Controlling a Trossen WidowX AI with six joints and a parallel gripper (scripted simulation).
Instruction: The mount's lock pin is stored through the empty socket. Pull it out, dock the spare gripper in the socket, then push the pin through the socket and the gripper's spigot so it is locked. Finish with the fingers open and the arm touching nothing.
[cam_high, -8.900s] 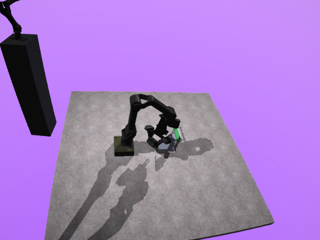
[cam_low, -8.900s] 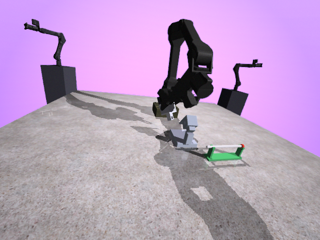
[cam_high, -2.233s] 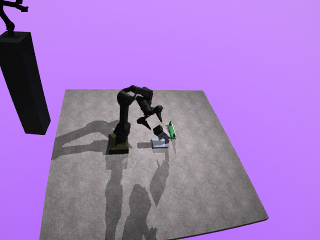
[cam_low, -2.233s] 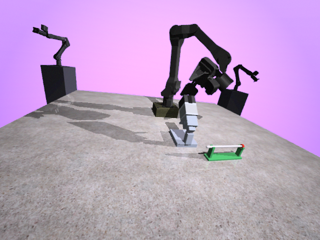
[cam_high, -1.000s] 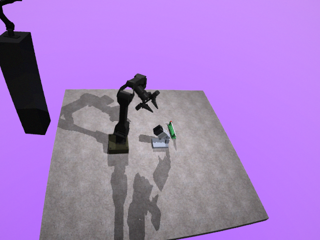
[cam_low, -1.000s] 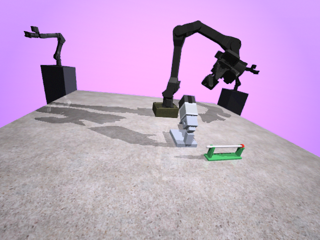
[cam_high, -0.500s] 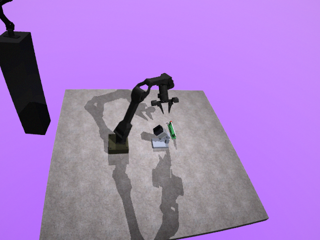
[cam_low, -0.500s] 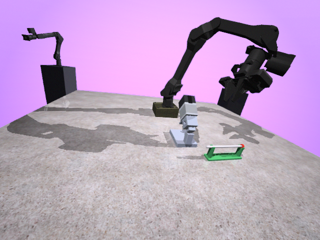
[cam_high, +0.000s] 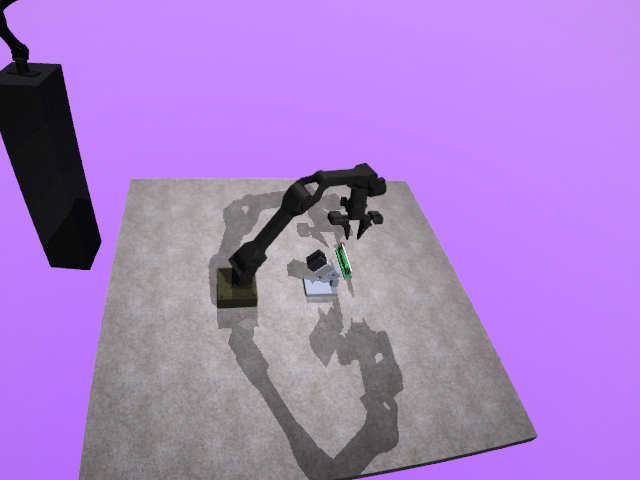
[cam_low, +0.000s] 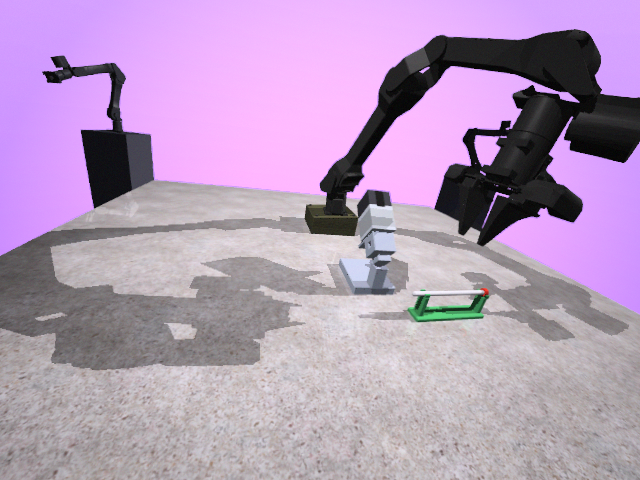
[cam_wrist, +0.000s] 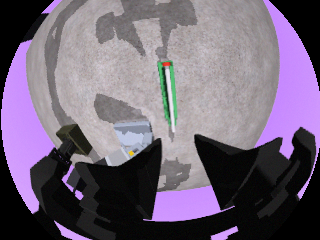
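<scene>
Now: the green rest 2 cm to the left of my gripper tip and 12 cm below it. Round my gripper tip: spare gripper (11 cm behind, 11 cm to the right, 3 cm below); then grey mount (8 cm behind, 11 cm to the right, 9 cm below).
</scene>
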